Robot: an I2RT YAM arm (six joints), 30 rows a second.
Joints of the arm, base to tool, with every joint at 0 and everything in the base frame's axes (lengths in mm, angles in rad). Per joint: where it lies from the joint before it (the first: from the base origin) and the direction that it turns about. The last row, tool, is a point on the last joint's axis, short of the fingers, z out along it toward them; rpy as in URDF.
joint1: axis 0 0 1 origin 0 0 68
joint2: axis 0 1 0 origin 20 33.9 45.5
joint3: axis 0 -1 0 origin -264 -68.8 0
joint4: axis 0 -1 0 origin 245 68.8 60
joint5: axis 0 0 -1 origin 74 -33.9 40.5
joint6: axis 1 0 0 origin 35.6 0 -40.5
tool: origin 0 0 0 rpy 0 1.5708 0
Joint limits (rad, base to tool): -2.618..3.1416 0..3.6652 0..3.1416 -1.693..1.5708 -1.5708..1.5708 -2.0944..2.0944
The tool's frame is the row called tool.
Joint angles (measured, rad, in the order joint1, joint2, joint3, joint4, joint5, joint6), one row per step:
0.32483 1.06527 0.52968 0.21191 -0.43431 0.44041
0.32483 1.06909 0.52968 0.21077 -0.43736 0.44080
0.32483 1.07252 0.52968 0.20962 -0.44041 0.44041
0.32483 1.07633 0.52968 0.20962 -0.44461 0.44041
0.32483 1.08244 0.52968 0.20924 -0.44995 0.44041
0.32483 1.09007 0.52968 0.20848 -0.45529 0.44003
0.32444 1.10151 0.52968 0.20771 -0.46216 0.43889
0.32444 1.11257 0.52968 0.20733 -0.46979 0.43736
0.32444 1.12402 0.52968 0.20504 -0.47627 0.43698
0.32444 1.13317 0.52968 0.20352 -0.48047 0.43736
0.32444 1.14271 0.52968 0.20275 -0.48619 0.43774
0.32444 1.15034 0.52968 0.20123 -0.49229 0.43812
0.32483 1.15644 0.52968 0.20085 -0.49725 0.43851
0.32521 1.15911 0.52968 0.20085 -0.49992 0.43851
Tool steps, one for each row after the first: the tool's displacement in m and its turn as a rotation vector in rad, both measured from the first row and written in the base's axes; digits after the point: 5 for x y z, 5 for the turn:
0.00034 0.00022 -0.00092 -0.00039 0.00528 0.00278
0.00062 0.00042 -0.00176 -0.00118 0.00967 0.00577
0.00096 0.00067 -0.00256 -0.00109 0.01372 0.00974
0.00152 0.00104 -0.00388 -0.00148 0.02044 0.01478
0.00223 0.00146 -0.00558 -0.00267 0.02871 0.01991
0.00334 0.00197 -0.00811 -0.00501 0.04028 0.02629
0.00434 0.00256 -0.01052 -0.00704 0.05096 0.03389
0.00531 0.00310 -0.01322 -0.00930 0.06450 0.04001
0.00609 0.00351 -0.01536 -0.01084 0.07541 0.04376
0.00689 0.00397 -0.01751 -0.01171 0.08616 0.04891
0.00745 0.00436 -0.01931 -0.01206 0.09586 0.05440
0.00787 0.00476 -0.02068 -0.01200 0.10290 0.05922
0.00803 0.00500 -0.02125 -0.01186 0.10576 0.06205

